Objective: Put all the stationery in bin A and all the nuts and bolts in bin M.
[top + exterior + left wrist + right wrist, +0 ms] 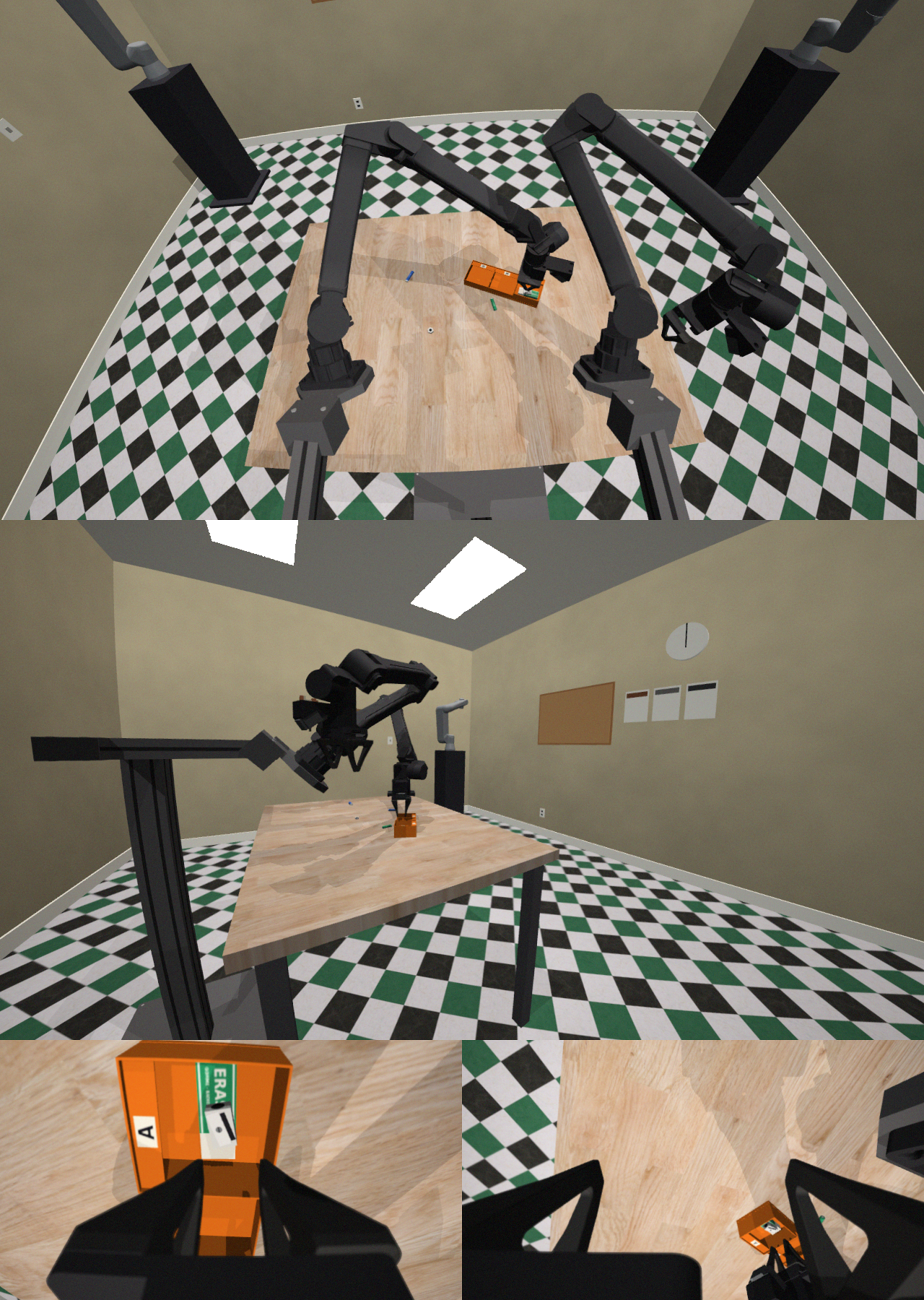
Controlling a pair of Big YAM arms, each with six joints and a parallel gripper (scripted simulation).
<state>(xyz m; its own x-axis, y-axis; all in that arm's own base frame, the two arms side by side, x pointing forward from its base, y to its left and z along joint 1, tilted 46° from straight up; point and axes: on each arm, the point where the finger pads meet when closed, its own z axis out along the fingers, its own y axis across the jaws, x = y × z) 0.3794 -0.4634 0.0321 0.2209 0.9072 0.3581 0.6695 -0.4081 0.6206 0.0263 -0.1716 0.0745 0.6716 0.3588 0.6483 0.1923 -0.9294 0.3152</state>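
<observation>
The pencil sharpener is 10 mm to the right of my left hand and 50 mm below it. From my left hand the other things lie so: hex nut: 110 mm behind, 310 mm to the left, 70 mm below; eraser: 10 mm ahead, 60 mm below; green cylinder: 20 mm behind, 110 mm to the left, 70 mm below.
</observation>
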